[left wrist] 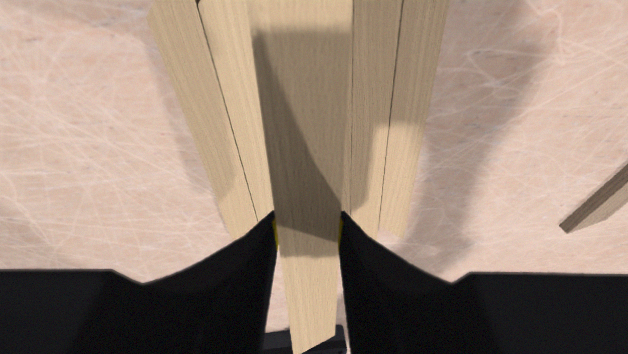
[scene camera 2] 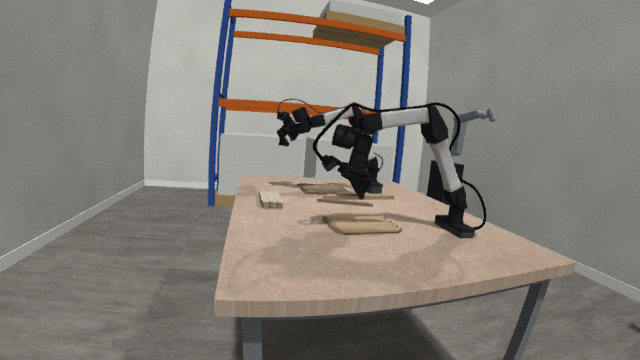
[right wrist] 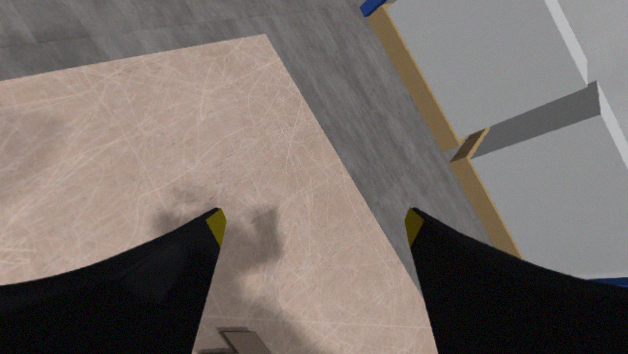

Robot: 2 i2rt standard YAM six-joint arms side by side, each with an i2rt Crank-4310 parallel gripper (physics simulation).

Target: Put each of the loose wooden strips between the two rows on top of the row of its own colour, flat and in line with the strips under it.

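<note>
My left gripper is shut on a light wooden strip, held near one end in the left wrist view. In that view the strip overlaps the row of light strips, roughly in line with its middle; the gap between them is hard to judge. A loose dark strip lies on the table, between the light row and the row of dark strips in the scene view. My right gripper is open and empty, raised over the far table end.
A small bundle of pale pieces lies near the table's left edge in the scene view. Part of a dark wooden piece shows at the bottom of the right wrist view. A blue and orange rack stands behind the table.
</note>
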